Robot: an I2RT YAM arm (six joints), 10 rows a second.
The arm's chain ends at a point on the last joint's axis. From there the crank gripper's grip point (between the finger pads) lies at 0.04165 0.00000 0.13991 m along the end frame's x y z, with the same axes.
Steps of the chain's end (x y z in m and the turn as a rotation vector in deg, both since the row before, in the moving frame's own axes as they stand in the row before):
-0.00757 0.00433 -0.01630 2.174 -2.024 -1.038
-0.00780 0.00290 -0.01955 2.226 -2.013 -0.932
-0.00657 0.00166 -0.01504 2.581 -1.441 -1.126
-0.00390 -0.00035 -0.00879 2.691 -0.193 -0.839
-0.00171 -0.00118 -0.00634 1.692 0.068 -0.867
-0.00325 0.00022 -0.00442 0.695 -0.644 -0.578
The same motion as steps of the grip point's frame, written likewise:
-0.01259 -0.00171 -0.01503 2.174 -2.024 -1.038
-0.01279 -0.00320 -0.01829 2.226 -2.013 -0.932
-0.01017 -0.00545 -0.01420 2.581 -1.441 -1.126
-0.00442 -0.00753 -0.00882 2.691 -0.193 -0.839
-0.00158 -0.00594 -0.00646 1.692 0.068 -0.867
-0.00484 -0.00189 -0.00397 0.695 -0.644 -0.578

